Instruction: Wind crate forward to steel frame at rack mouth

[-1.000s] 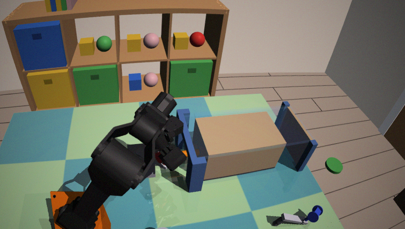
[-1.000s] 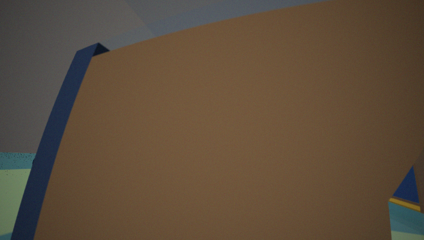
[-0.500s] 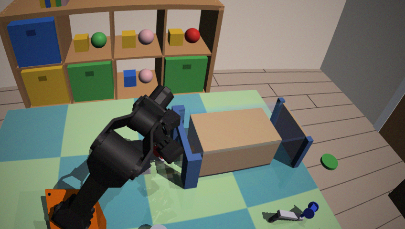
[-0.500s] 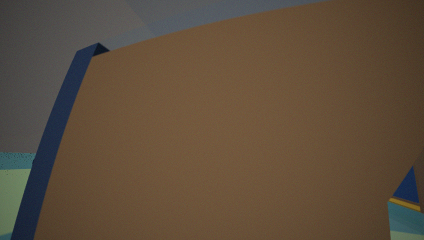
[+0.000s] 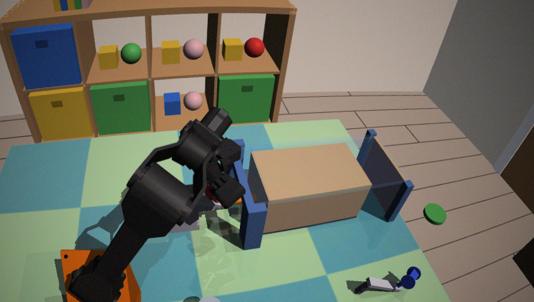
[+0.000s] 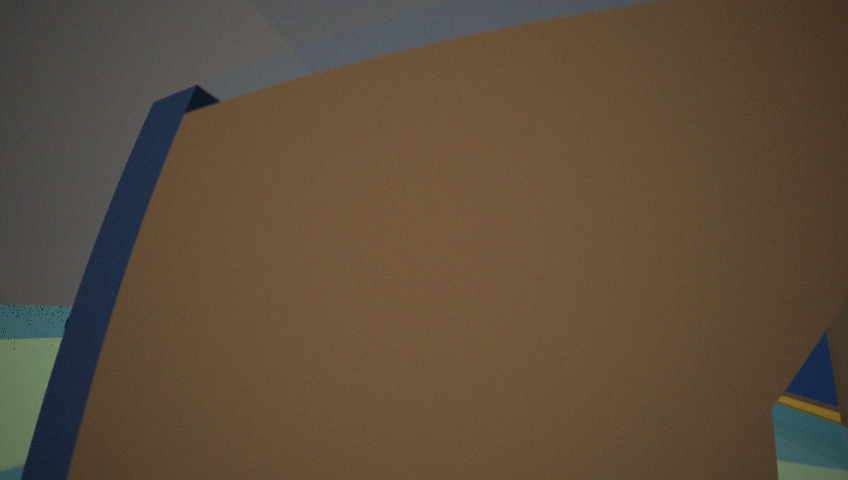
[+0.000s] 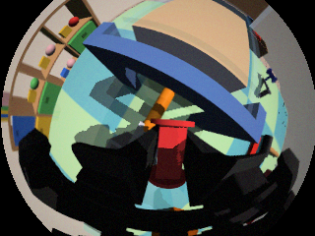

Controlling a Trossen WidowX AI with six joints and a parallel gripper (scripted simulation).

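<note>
The crank handle is 5 cm behind my gripper tip, 3 cm below it and 1 cm to the left of it. Round my gripper tip: blue frame (5 cm ahead, 2 cm to the left, 2 cm below); red knob (2 cm behind, 1 cm to the right); grey winch (12 cm behind, 10 cm below, 3 cm to the left).
</note>
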